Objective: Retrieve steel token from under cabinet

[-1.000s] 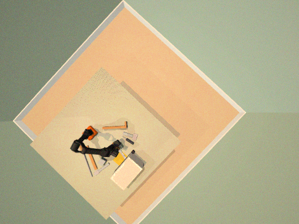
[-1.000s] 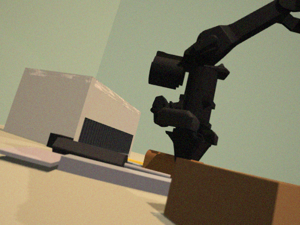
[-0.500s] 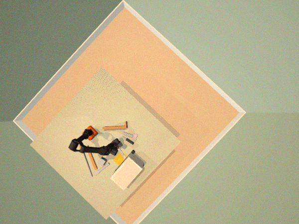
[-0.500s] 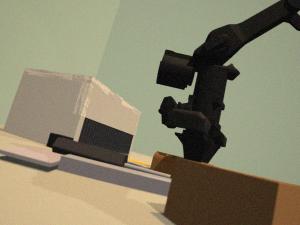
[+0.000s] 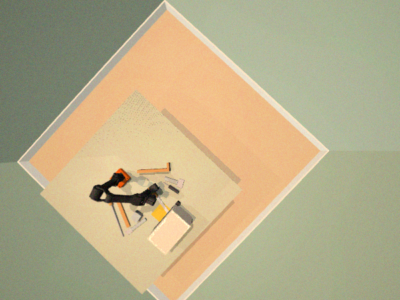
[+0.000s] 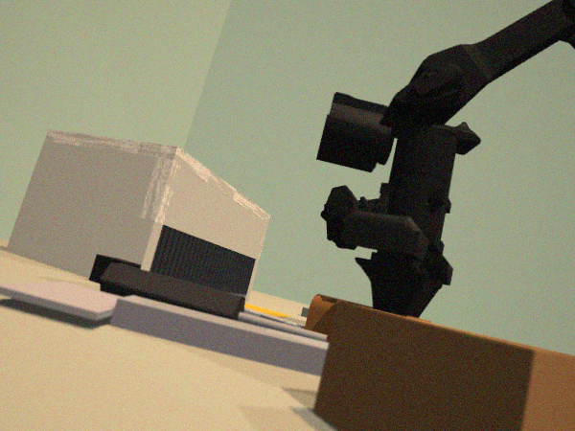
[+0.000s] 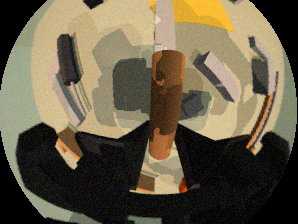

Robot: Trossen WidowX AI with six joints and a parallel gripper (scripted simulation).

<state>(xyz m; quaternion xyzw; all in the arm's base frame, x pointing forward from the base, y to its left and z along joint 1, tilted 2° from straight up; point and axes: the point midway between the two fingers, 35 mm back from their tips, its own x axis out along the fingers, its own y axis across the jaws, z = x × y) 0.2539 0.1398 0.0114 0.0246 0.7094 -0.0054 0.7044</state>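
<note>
My gripper tip is 8 cm short of the dark screwdriver and 15 cm to the right of it. From my gripper tip the other things lie so: token 37 cm ahead, 5 cm to the right; orange stick 1 cm behind, 33 cm to the right.
</note>
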